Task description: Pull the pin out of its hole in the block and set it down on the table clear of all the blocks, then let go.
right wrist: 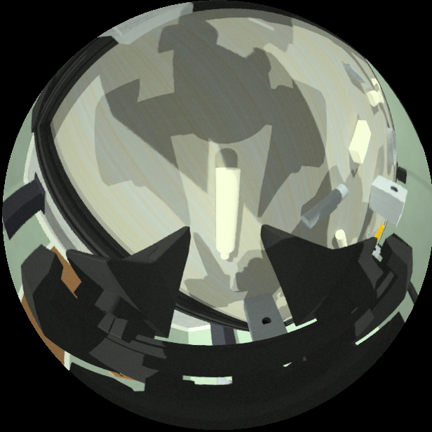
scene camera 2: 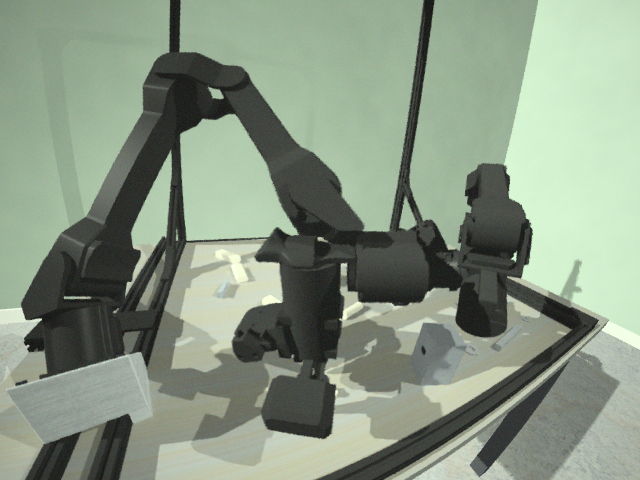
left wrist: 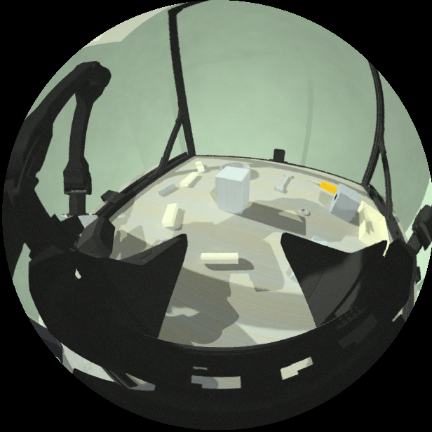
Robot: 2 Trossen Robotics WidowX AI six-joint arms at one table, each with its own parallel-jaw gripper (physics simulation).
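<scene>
The cream pin [right wrist: 227,210] appears to lie on the table below my right gripper [right wrist: 226,230], whose fingers stand open on either side of its near part without gripping it. A grey block with a dark hole [scene camera 2: 439,353] [right wrist: 257,307] stands apart from the pin, near the table edge. A tall pale block [left wrist: 232,190] [right wrist: 387,200] stands farther off; its top hole shows in the right wrist view. I cannot tell which block held the pin. My left gripper [left wrist: 235,238] is open and empty above the table. In scene camera 2 the right gripper hides most of the pin.
A cream cylinder [left wrist: 219,258] lies ahead of the left fingers. A grey cylinder [right wrist: 325,206] lies right of the pin in the right wrist view. An orange piece [left wrist: 328,187] lies beside another grey block [left wrist: 346,202]. A cream block [left wrist: 171,215] [right wrist: 360,140] stands apart.
</scene>
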